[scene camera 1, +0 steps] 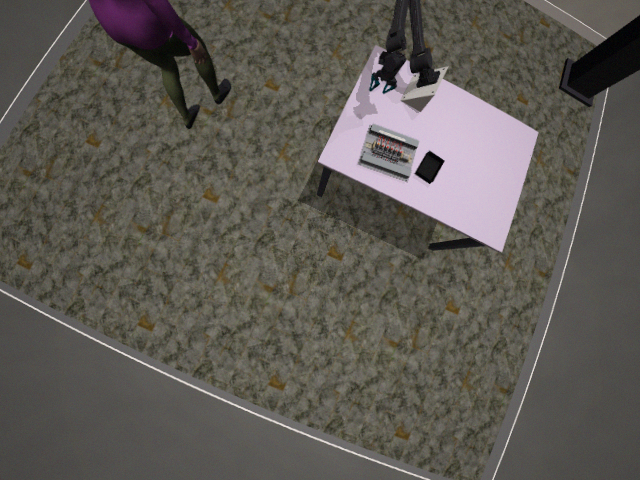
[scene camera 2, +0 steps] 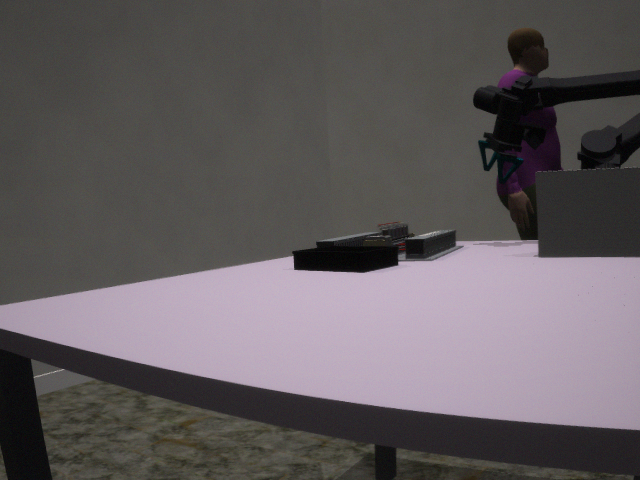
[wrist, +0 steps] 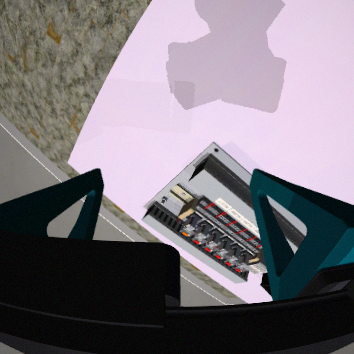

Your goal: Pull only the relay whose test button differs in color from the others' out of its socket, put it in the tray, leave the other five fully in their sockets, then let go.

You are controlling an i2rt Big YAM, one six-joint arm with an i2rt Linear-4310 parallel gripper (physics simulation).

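Frame: origin at the arm's base, x ahead, y left, z up, level; centimetres.
Where they show: gripper, fingertip midpoint: [scene camera 1: 376, 92] [scene camera 2: 493, 177] [wrist: 176, 176]; arm's base, link origin: [scene camera 1: 428, 80] [scene camera 2: 605, 202].
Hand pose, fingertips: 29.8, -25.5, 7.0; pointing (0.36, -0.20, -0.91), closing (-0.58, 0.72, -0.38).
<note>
Each offset is from my fingertips to the top centre of the thing, as dx, dy, dz. Level surfaces: height alone.
The relay with the orange test button @(+20.1, +13.4, -10.0) [wrist: 185, 234] sits at the left end of the row in the wrist view. The other five relays have red buttons, such as the neighbouring relay @(+19.8, +16.2, -10.0) [wrist: 196, 242]. All six stand in the row on the grey panel [scene camera 1: 385, 166] [wrist: 212, 151]; seating depth is too small to tell. The black tray @(+16.6, +48.0, -13.5) [scene camera 1: 430, 166] [scene camera 2: 330, 259] stands beside the panel and looks empty in scene camera 1. My gripper [scene camera 1: 379, 90] [scene camera 2: 494, 175] [wrist: 176, 176] is open and empty, high above the table and away from the panel. Its right finger hides part of the panel in the wrist view.
Dark slotted ducts @(+9.5, +20.8, -12.7) [scene camera 2: 431, 243] [wrist: 220, 176] flank the relay row. A grey upright plate [scene camera 1: 424, 93] [scene camera 2: 589, 214] stands near the arm's base. The table @(dz -17.0) [scene camera 1: 475, 155] has its edge close to the panel. A person [scene camera 1: 139, 25] [scene camera 2: 542, 134] stands beyond the table.
</note>
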